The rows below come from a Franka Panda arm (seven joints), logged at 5 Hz.
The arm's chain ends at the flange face. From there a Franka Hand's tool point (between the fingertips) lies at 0.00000 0.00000 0.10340 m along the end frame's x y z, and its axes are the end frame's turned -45 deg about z.
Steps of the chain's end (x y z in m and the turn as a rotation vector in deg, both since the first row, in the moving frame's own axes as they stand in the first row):
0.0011 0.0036 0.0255 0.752 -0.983 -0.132
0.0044 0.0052 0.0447 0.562 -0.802 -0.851
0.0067 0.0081 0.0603 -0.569 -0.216 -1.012
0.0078 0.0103 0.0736 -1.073 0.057 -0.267
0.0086 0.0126 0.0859 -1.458 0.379 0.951
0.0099 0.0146 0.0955 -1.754 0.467 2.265
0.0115 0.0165 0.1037 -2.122 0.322 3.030
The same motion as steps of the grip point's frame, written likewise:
-0.0021 0.0011 0.0255 1.227 -0.163 -0.132
-0.0009 0.0051 0.0447 0.964 -0.170 -0.851
-0.0020 0.0109 0.0603 -0.250 -0.555 -1.012
-0.0031 0.0142 0.0736 -0.799 -0.718 -0.267
-0.0042 0.0173 0.0859 -1.299 -0.763 0.951
-0.0050 0.0201 0.0954 -1.570 -0.910 2.265
-0.0059 0.0229 0.1036 -1.728 -1.273 3.030

